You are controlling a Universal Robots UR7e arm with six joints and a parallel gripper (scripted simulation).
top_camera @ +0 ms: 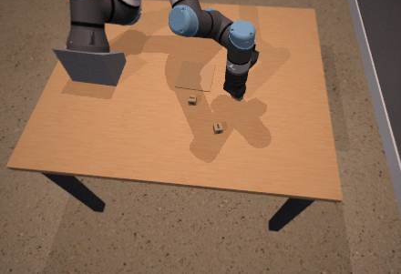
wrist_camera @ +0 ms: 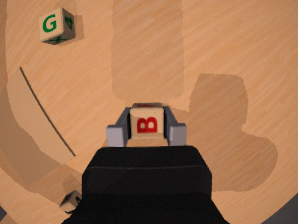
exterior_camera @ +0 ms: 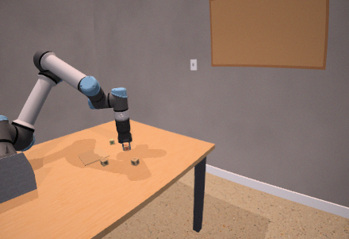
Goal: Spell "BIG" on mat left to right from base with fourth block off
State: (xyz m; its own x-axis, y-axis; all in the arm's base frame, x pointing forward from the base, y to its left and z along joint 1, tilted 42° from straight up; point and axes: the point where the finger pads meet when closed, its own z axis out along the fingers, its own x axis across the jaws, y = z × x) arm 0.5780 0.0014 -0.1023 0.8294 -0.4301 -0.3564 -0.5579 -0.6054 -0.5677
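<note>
Right now the tan mat is 17 cm behind my hand, 8 cm to the left of it and 2 cm below it. Also, from my hand: B block: right at my hand.
</note>
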